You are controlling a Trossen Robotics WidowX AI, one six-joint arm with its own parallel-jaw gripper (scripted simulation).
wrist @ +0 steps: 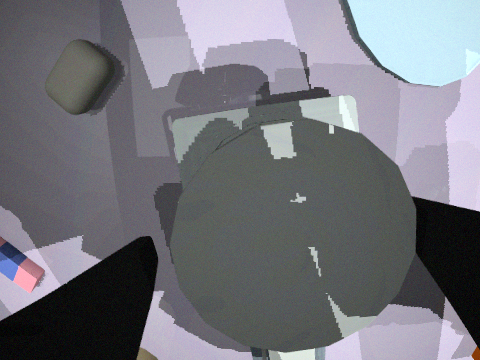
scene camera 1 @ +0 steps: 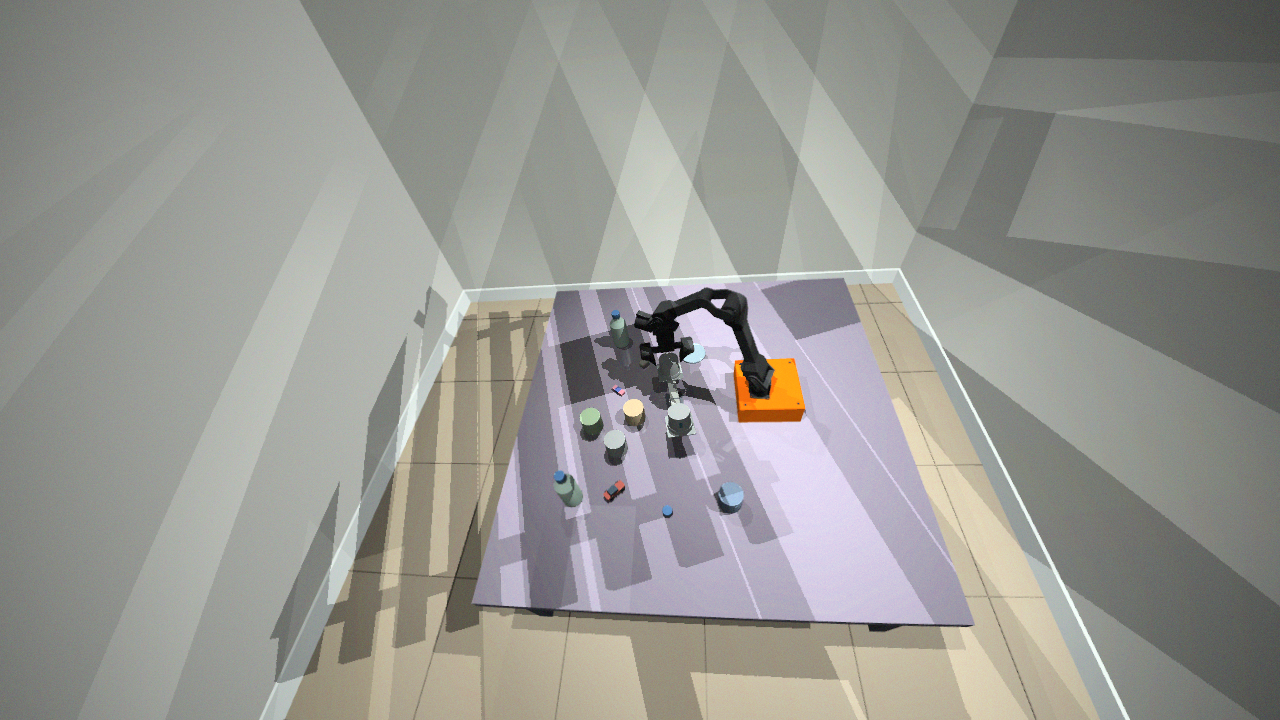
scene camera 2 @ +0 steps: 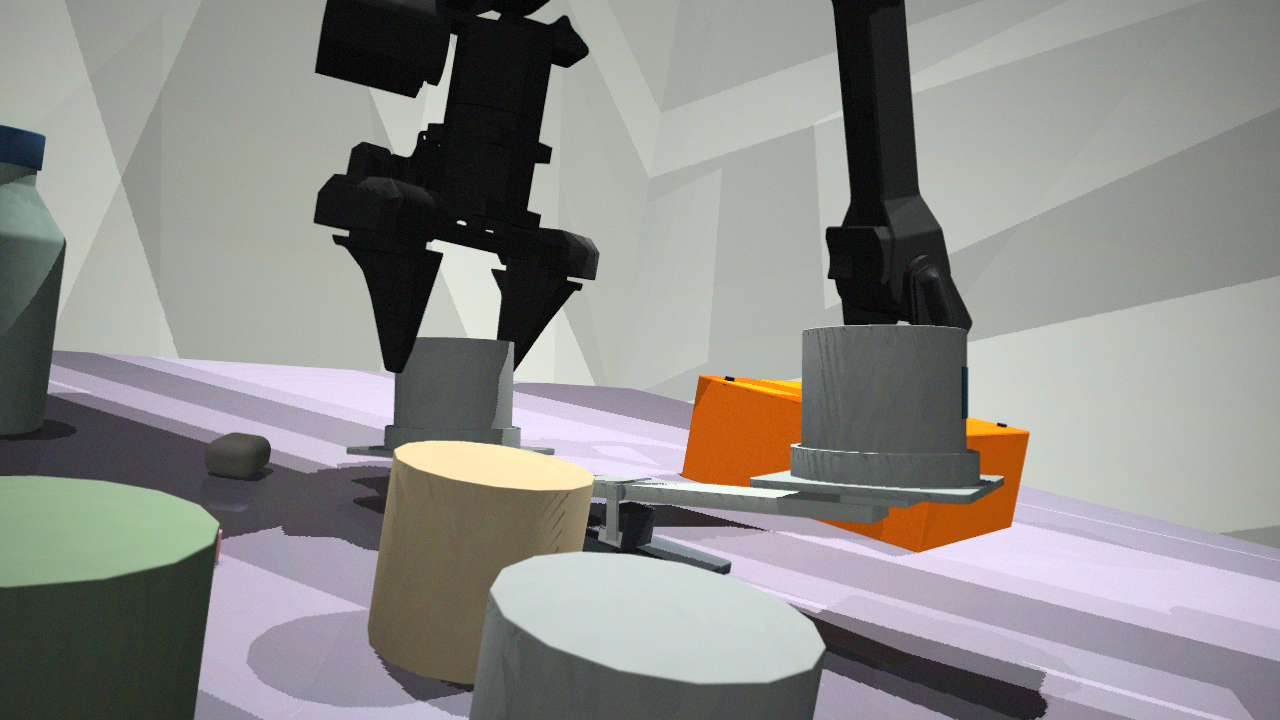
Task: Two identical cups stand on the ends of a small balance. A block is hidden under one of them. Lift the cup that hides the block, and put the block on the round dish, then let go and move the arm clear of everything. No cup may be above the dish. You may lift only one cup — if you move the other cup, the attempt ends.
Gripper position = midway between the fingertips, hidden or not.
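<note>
Scene camera 2 shows my gripper (scene camera 2: 452, 375), open and holding nothing, with a tan cylinder (scene camera 2: 457, 513) and a small grey lump (scene camera 2: 236, 454). Scene camera 1 shows my gripper (scene camera 1: 667, 363) and a bottle (scene camera 1: 565, 486). The wrist view also shows my gripper (wrist: 279, 230).
</note>
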